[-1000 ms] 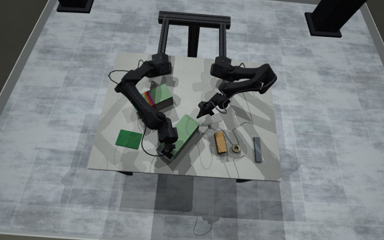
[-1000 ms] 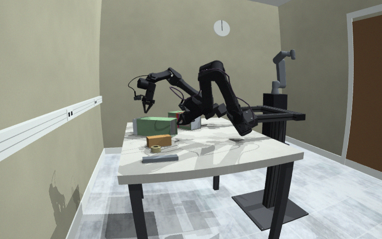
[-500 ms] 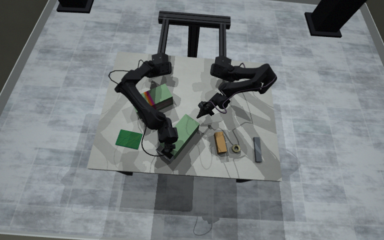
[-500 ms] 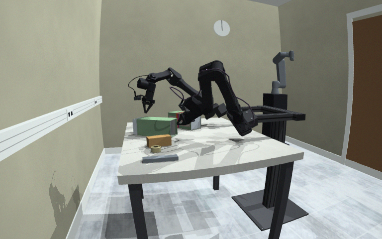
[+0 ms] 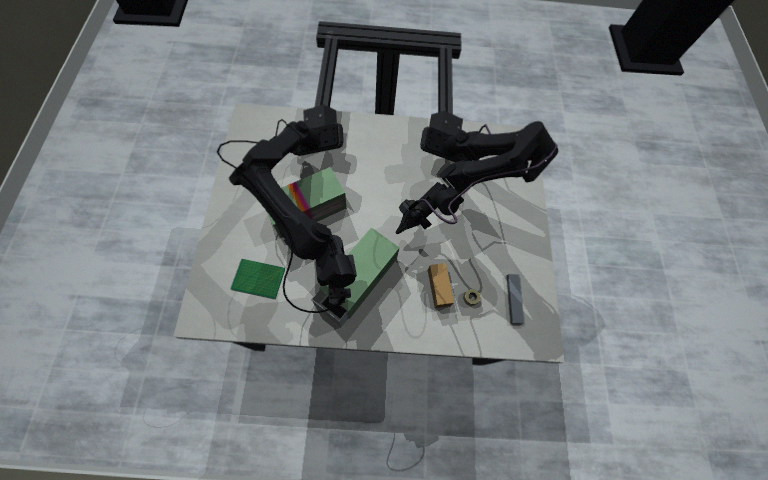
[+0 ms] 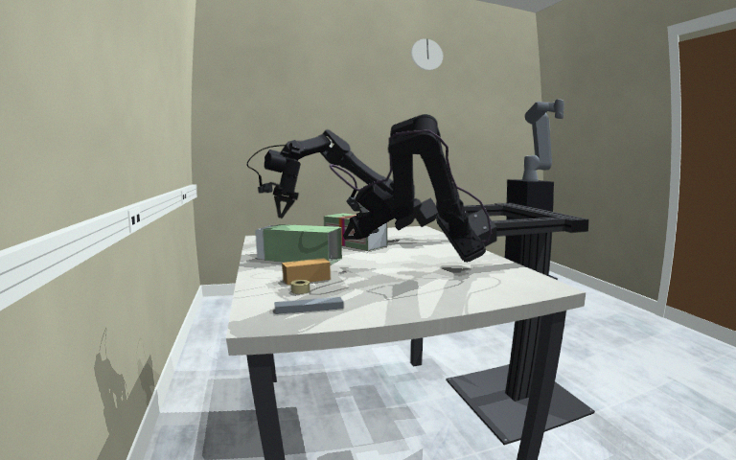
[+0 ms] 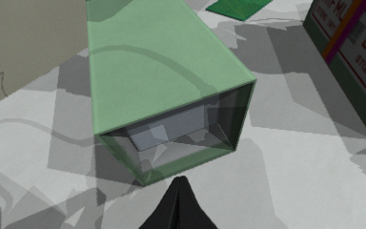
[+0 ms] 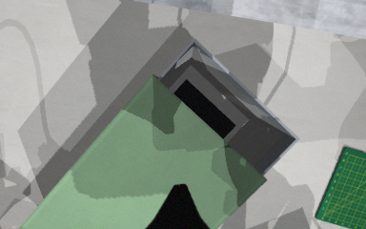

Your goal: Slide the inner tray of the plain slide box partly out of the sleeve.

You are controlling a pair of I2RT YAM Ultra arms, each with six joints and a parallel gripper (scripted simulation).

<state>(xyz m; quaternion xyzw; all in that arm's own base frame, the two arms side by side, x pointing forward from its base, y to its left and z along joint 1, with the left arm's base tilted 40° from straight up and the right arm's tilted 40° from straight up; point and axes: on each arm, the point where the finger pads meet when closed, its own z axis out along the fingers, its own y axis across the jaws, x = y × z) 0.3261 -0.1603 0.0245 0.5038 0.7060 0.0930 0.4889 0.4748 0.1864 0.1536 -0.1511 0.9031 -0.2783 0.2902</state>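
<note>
The orange block is 150 mm ahead of my left hand, 140 mm to the left of it and 70 mm below it. Round my left hand: grey bar: 390 mm to the left, 180 mm ahead, 80 mm below.
</note>
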